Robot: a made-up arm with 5 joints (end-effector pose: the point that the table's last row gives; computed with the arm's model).
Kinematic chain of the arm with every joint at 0, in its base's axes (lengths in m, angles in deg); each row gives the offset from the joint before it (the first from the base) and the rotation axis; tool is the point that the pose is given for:
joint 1: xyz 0 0 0.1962 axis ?
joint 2: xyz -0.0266 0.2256 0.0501 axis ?
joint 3: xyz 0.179 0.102 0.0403 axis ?
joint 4: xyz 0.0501 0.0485 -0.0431 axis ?
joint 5: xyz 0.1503 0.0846 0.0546 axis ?
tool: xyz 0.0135 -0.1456 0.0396
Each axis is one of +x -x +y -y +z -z.
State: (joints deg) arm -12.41 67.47 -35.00 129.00 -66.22
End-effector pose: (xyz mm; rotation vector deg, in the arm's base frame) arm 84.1 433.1 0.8 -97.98 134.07 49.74
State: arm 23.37 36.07 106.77 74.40 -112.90
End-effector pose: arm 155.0 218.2 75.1 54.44 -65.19 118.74
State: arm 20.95 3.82 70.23 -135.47 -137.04
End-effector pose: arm 166.9 543.8 180.0 112.79 -120.35 -69.89
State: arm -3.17 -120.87 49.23 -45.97 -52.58
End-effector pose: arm -196.8 351.9 380.8 -105.21 123.75 59.05
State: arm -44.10 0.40 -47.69 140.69 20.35
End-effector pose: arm 280.9 128.0 34.3 20.75 139.96 10.76
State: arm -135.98 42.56 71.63 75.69 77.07
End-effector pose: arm 71.8 -153.2 -189.1 105.81 -61.10 -118.31
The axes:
joint 1: +z
joint 2: +y
joint 3: -z
joint 4: +y
joint 5: +z

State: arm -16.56 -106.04 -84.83 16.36 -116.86
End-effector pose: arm 21.1 447.0 224.2 2.89 -108.84 -48.71
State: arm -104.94 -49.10 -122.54 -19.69 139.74
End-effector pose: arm 446.0 147.7 231.2 -18.42 55.65 154.94
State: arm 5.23 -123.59 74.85 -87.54 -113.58
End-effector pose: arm -262.5 394.1 522.8 -100.46 30.30 22.04
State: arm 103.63 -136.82 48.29 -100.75 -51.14
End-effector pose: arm -336.4 -252.4 343.9 -127.91 8.09 85.98
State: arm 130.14 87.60 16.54 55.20 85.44
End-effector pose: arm -157.2 -391.5 -263.1 -69.34 150.06 60.35
